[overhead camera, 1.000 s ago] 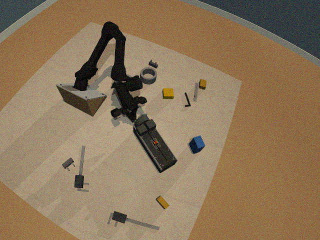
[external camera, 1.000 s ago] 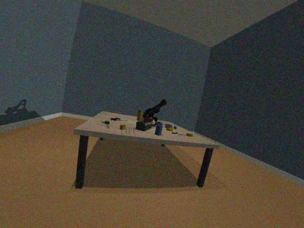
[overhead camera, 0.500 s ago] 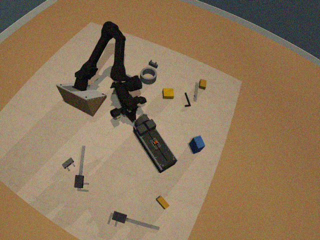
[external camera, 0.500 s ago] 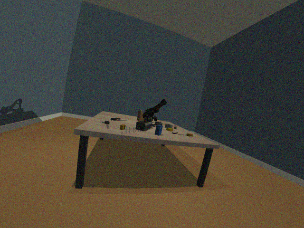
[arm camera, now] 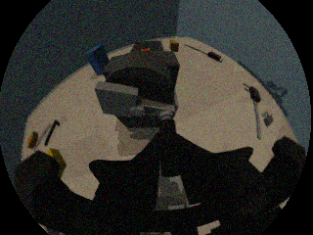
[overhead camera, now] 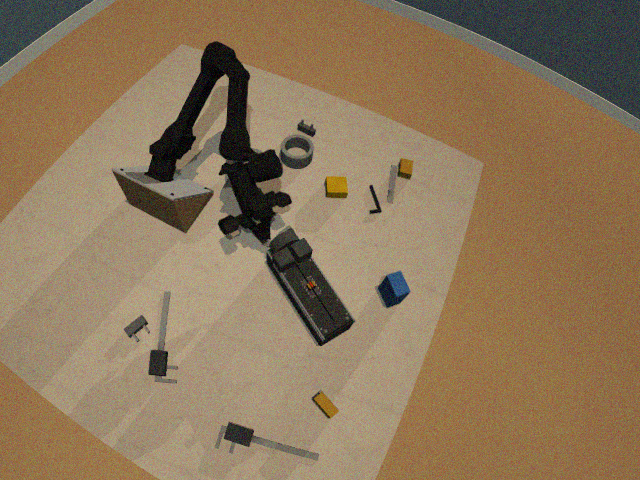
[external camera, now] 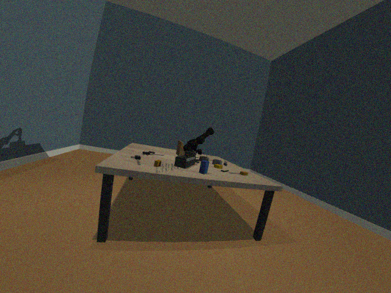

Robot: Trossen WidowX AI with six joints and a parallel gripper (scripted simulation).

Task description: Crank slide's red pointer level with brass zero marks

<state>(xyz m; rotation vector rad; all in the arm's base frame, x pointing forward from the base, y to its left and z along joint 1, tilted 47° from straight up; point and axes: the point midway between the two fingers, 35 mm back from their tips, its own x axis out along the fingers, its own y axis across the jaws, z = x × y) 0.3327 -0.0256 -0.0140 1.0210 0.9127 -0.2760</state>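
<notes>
My gripper tip is 15 cm short of the red pointer, 8 cm to the left of it and 3 cm below it. The rest, counted from my gripper tip: yellow block: 27 cm to the left, 10 cm ahead, 4 cm below; then blue cube: 35 cm ahead, 1 cm to the left, 1 cm below; then crank handle: 2 cm above, 1 cm to the left, 1 cm behind.
</notes>
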